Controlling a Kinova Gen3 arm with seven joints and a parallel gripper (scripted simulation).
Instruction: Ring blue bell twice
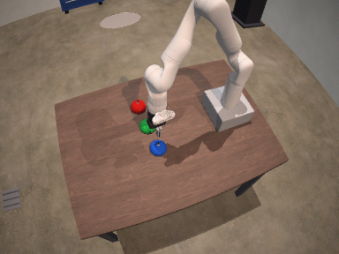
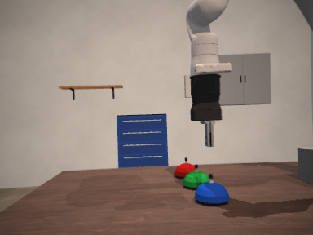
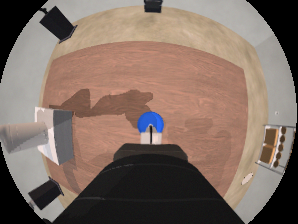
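Now: hand 110 mm above the blue bell. Also, from my hand: red bell (270 mm to the right, 110 mm below); then green bell (140 mm to the right, 110 mm below).
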